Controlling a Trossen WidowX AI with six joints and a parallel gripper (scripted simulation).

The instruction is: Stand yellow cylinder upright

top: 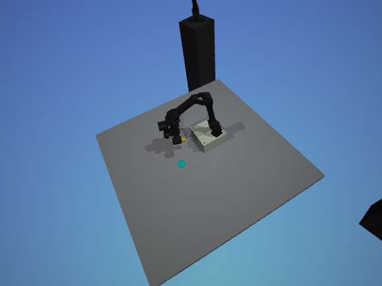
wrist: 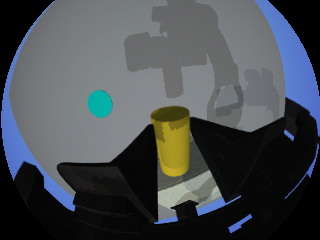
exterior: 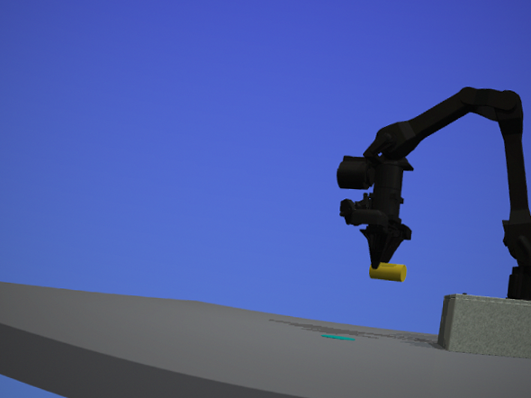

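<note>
Now: gripper tip 70 mm short of the cyan circle, 100 mm to the right of it and 130 mm above it. Also, from my gripper tip: yellow cylinder: 20 mm behind, 10 mm to the left.
</note>
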